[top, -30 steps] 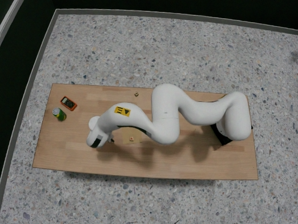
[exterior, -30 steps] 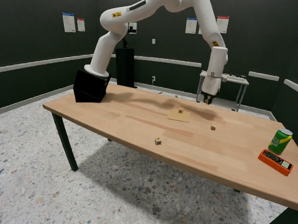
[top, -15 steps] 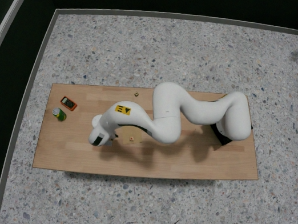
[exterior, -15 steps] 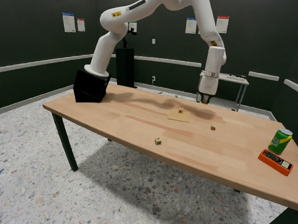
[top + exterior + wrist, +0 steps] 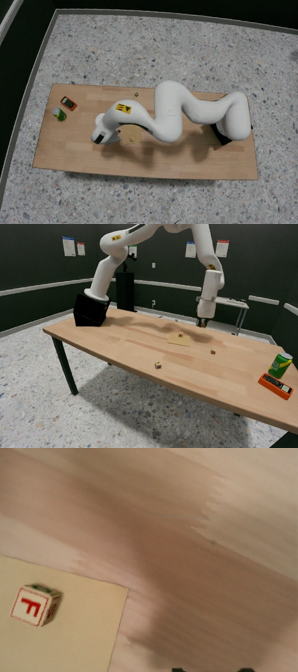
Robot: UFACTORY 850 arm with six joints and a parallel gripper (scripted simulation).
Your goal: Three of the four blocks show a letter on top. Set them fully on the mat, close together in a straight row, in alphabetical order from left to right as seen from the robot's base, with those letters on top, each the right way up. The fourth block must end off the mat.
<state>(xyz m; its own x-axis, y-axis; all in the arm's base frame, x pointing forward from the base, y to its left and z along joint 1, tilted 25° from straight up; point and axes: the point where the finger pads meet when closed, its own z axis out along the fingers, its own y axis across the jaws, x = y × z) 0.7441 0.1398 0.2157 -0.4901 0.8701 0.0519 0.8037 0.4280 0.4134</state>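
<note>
Now: hand 110 mm past the tan mat, 70 mm to the left of it and 120 mm above it. From my hand the other things lie so: green can (440 mm ahead, 110 mm to the right, 60 mm below); orange meter (420 mm ahead, 220 mm to the right, 100 mm below).
</note>
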